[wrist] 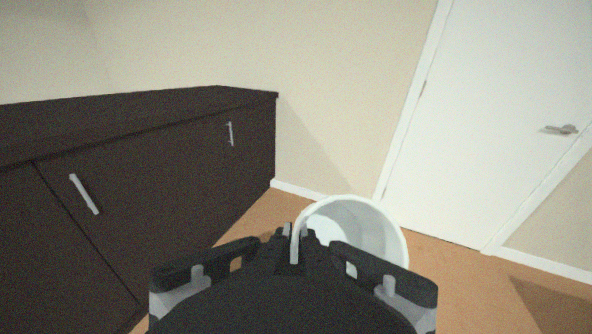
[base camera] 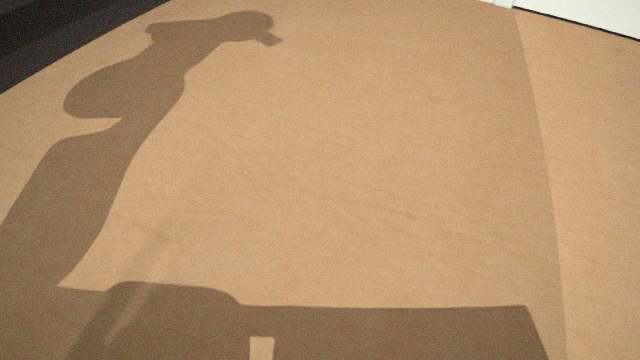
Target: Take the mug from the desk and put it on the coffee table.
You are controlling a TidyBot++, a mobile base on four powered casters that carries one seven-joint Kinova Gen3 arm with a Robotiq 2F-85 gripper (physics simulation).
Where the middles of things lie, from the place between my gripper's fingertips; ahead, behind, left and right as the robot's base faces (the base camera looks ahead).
I see my gripper 20 mm past the white mug (wrist: 358, 221) and 50 mm to the left of it.
